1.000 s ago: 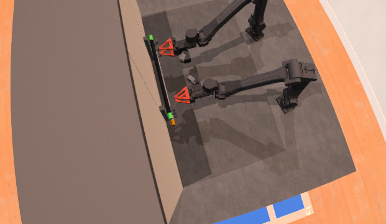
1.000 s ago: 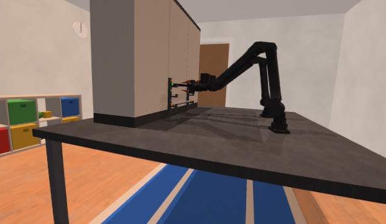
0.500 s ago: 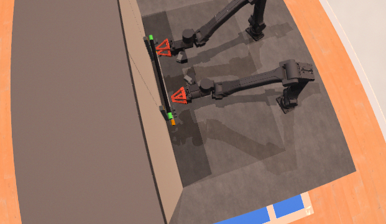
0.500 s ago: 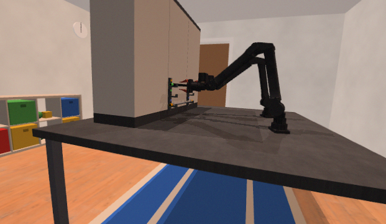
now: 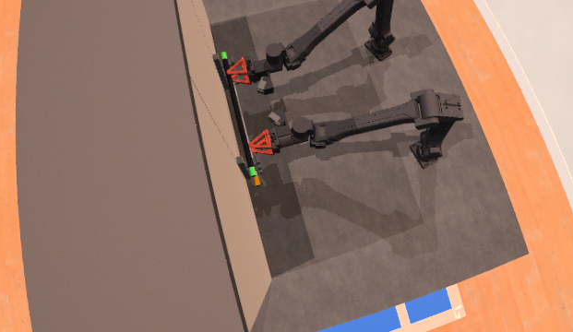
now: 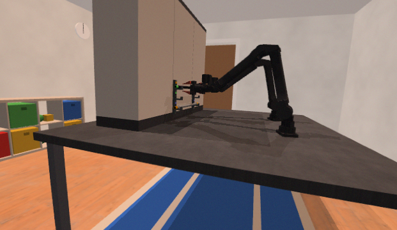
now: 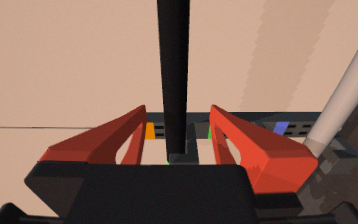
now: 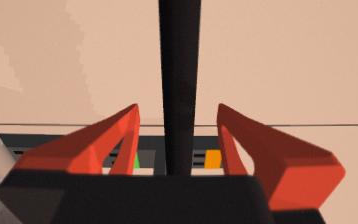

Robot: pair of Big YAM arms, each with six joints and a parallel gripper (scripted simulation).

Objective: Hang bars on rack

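The black bar lies 2 cm ahead of my left hand and 15 cm to the right of it. The rest, counted from my left hand: beige wall unit (21 cm ahead, 14 cm to the right, 20 cm above); silver bar (1 cm ahead, 15 cm to the right, 15 cm below).
My right gripper is now 150 mm to the right of the black bar and 10 mm short of it. The rest, counted from my right hand: beige wall unit: 200 mm ahead, 200 mm above, 150 mm to the left; then silver bar: 150 mm to the left, 150 mm below, 10 mm ahead.
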